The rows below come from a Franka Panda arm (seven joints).
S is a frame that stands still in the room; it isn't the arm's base.
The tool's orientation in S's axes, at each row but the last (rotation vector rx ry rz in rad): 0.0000 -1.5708 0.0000; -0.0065 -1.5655 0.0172; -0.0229 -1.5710 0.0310; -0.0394 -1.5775 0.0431; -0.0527 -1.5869 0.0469; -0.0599 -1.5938 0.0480; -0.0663 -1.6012 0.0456; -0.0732 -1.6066 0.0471; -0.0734 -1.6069 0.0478
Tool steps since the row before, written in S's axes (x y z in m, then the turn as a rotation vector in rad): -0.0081 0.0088 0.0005 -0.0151 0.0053 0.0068; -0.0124 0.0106 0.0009 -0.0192 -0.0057 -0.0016; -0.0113 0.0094 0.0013 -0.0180 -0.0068 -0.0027; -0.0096 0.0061 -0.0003 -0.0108 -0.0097 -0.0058; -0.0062 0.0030 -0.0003 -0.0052 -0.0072 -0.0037; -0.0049 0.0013 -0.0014 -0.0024 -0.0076 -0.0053; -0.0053 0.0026 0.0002 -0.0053 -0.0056 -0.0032; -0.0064 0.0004 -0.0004 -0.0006 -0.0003 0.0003; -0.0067 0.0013 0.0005 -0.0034 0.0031 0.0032
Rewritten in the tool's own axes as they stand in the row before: 0.0005 0.0088 0.0081 0.0068 0.0053 0.0151; 0.0010 0.0107 0.0123 -0.0018 -0.0055 0.0192; 0.0016 0.0094 0.0113 -0.0029 -0.0066 0.0180; 0.0001 0.0061 0.0096 -0.0062 -0.0094 0.0109; 0.0000 0.0030 0.0062 -0.0041 -0.0070 0.0052; -0.0012 0.0014 0.0049 -0.0058 -0.0072 0.0025; 0.0005 0.0025 0.0053 -0.0034 -0.0054 0.0053; -0.0001 0.0003 0.0064 0.0003 -0.0003 0.0006; 0.0008 0.0011 0.0067 0.0036 0.0028 0.0033
